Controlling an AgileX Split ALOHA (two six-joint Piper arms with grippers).
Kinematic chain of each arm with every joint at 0, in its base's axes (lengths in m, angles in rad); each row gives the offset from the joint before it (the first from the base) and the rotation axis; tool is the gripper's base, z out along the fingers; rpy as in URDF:
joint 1: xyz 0 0 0.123 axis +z
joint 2: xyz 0 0 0 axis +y
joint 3: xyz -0.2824 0 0.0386 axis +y
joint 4: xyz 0.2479 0 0.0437 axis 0.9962 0 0.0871
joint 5: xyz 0 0 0 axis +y
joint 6: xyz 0.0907 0 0.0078 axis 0.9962 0 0.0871
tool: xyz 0 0 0 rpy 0 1.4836 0
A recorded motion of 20 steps. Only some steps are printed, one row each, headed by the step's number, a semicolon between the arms.
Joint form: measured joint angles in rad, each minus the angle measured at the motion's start. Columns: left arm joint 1, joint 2, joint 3, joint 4, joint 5, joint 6; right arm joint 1, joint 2, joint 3, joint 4, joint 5, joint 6.
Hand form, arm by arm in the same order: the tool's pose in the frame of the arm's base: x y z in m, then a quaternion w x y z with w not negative. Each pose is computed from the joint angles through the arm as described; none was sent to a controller.
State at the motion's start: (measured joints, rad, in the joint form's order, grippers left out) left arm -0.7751 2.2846 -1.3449 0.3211 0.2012 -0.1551; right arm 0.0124 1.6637 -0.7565 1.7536 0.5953 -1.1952
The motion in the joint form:
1: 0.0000 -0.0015 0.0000 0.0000 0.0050 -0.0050; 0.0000 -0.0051 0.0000 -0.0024 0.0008 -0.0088
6: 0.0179 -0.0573 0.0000 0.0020 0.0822 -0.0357; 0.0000 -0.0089 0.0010 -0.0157 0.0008 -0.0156
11: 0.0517 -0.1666 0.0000 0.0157 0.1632 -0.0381; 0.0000 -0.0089 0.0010 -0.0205 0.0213 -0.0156
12: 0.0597 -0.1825 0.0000 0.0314 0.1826 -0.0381; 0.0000 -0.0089 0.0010 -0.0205 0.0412 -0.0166
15: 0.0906 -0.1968 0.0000 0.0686 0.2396 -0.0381; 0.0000 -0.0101 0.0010 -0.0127 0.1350 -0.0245
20: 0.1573 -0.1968 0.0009 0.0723 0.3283 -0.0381; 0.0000 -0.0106 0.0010 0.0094 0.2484 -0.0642
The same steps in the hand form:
1: 0.3191 -0.3043 0.0587 0.25599 0.42531 0.86669 -0.04927; 0.3089 0.0542 0.1850 0.31194 0.12679 0.86629 0.36900
6: 0.3239 -0.2950 0.0801 0.25102 0.40077 0.88032 -0.03746; 0.3079 0.0543 0.1855 0.31323 0.11769 0.86851 0.36568
11: 0.3326 -0.2793 0.1246 0.27087 0.38081 0.88376 -0.02433; 0.3072 0.0559 0.1863 0.31076 0.11133 0.86689 0.37353
12: 0.3344 -0.2749 0.1308 0.27223 0.38134 0.88330 -0.01606; 0.3066 0.0573 0.1872 0.30894 0.10669 0.86452 0.38182
15: 0.3414 -0.2595 0.1352 0.26024 0.37818 0.88832 0.01200; 0.3038 0.0637 0.1926 0.30215 0.08634 0.85069 0.42141
20: 0.3537 -0.2297 0.1321 0.22321 0.34623 0.91011 0.04471; 0.3006 0.0706 0.1999 0.30236 0.05425 0.82987 0.46577

